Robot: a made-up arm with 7 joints.
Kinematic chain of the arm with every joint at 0, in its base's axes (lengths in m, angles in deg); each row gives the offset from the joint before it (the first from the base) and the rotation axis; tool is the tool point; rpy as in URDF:
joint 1: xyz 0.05 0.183 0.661 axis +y
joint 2: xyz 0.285 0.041 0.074 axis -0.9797 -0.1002 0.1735
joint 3: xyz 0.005 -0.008 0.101 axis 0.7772 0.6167 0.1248
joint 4: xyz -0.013 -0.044 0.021 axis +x
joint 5: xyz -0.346 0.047 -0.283 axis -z
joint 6: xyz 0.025 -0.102 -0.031 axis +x
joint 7: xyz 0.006 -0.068 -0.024 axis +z
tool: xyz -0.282 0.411 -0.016 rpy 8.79 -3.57 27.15
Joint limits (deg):
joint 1: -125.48..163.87
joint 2: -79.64..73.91
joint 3: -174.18..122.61
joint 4: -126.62..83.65
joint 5: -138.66..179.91
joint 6: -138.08..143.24
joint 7: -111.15..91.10
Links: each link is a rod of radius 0.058 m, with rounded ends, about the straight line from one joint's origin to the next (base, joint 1, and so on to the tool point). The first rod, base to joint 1, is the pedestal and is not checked.
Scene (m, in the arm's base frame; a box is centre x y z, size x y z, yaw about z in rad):
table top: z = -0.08
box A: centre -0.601 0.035 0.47 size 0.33 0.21 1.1 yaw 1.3
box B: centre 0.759 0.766 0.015 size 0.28 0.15 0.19 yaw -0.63
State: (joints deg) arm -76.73 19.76 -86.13 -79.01 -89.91 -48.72 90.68
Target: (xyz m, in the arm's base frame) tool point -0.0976 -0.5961 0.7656
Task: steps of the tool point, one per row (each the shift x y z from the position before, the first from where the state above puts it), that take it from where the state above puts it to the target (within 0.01 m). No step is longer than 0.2 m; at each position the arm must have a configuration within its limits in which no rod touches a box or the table.
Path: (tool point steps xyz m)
1: -0.0136 -0.0395 -0.1176
2: 0.0083 -0.0647 -0.1137
3: 0.0375 -0.0825 -0.1015
4: 0.0699 -0.0906 -0.0817
5: -0.1512 -0.1145 0.0095
6: -0.1091 -0.1506 0.0588
7: -0.0452 -0.1657 0.0975
8: 0.0302 -0.1581 0.1157
9: 0.1038 -0.1283 0.1085
10: 0.1618 -0.0812 0.0760

